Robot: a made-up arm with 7 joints. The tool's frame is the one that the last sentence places.
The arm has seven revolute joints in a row. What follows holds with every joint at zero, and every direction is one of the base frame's. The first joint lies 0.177 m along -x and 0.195 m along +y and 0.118 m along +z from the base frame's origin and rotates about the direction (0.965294, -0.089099, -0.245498). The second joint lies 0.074 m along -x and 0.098 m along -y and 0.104 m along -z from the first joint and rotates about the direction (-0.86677, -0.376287, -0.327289). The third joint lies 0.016 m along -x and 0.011 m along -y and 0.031 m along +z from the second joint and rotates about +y. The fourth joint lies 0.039 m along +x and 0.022 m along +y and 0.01 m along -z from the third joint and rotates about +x. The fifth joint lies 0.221 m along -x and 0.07 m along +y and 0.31 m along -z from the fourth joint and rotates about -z. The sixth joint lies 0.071 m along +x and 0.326 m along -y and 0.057 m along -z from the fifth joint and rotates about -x. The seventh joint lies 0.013 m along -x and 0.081 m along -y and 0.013 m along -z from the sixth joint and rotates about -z. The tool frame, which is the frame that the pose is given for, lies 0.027 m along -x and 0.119 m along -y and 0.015 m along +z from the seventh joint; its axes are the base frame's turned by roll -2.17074, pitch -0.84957 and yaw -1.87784 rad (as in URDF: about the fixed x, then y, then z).
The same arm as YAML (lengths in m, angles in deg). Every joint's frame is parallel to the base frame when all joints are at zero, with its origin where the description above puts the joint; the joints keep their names.
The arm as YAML. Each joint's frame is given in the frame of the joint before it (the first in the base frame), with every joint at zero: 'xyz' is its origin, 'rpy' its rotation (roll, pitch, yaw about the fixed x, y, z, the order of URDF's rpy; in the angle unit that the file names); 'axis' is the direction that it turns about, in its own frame. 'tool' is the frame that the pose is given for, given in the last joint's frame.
units:
  length: m
  angle: deg
joints:
  - name: joint 1
    type: revolute
    origin:
      xyz: [-0.177, 0.195, 0.118]
      rpy: [0.0, 0.0, 0.0]
    axis: [0.965294, -0.089099, -0.245498]
  - name: joint 2
    type: revolute
    origin:
      xyz: [-0.074, -0.098, -0.104]
      rpy: [0.0, 0.0, 0.0]
    axis: [-0.86677, -0.376287, -0.327289]
  - name: joint 3
    type: revolute
    origin:
      xyz: [-0.016, -0.011, 0.031]
      rpy: [0.0, 0.0, 0.0]
    axis: [0.0, 1.0, 0.0]
  - name: joint 4
    type: revolute
    origin:
      xyz: [0.039, 0.022, -0.01]
      rpy: [0.0, 0.0, 0.0]
    axis: [1.0, 0.0, 0.0]
  - name: joint 5
    type: revolute
    origin:
      xyz: [-0.221, 0.07, -0.31]
      rpy: [0.0, 0.0, 0.0]
    axis: [0.0, 0.0, -1.0]
  - name: joint 6
    type: revolute
    origin:
      xyz: [0.071, -0.326, -0.057]
      rpy: [0.0, 0.0, 0.0]
    axis: [-1.0, 0.0, 0.0]
  - name: joint 7
    type: revolute
    origin:
      xyz: [-0.013, -0.081, -0.013]
      rpy: [0.0, 0.0, 0.0]
    axis: [0.0, 0.0, -1.0]
tool:
  origin:
    xyz: [-0.027, -0.119, 0.015]
    rpy: [-124.37, -48.68, -107.59]

